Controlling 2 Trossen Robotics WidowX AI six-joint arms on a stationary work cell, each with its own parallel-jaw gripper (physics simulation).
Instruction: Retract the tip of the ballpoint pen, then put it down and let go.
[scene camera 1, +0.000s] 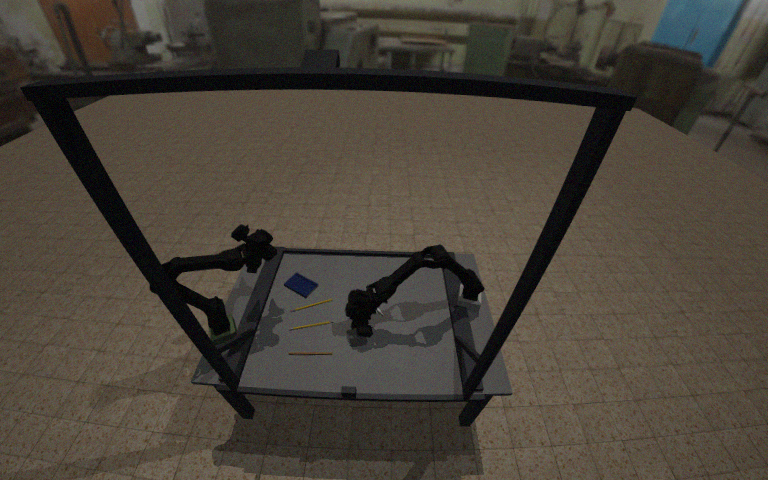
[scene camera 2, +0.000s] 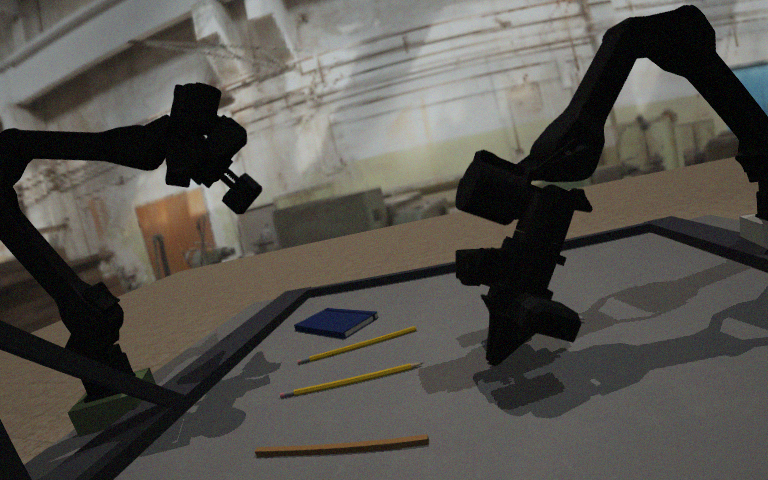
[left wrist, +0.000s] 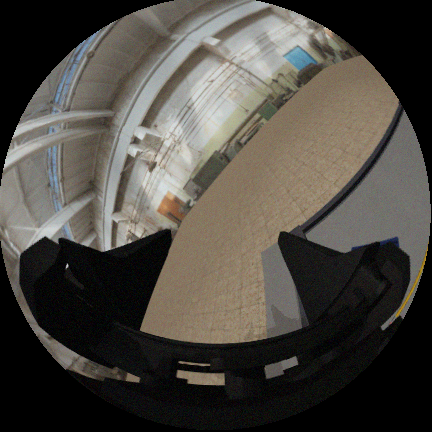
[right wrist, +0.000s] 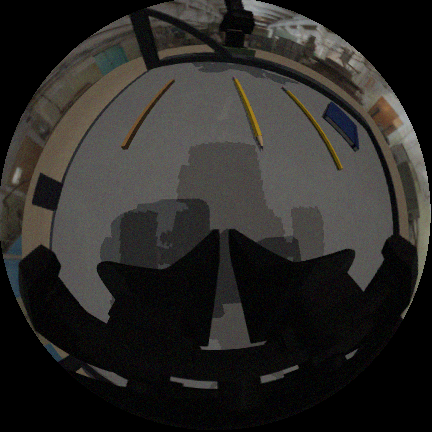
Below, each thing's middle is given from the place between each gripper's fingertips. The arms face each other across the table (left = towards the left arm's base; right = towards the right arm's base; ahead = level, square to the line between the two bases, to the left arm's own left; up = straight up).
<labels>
The blue notebook (scene camera 2: 340, 323) is 4 cm behind my left hand, 14 cm to the right of it and 32 cm below it. From my left hand the other things lie so: green arm mount (scene camera 2: 87, 418) 26 cm behind, 18 cm to the left, 30 cm below.
I see the blue notebook 27 cm ahead of my right hand and 22 cm to the left of it. The rest, counted from my right hand: green arm mount: 4 cm ahead, 54 cm to the left, 2 cm above.
</labels>
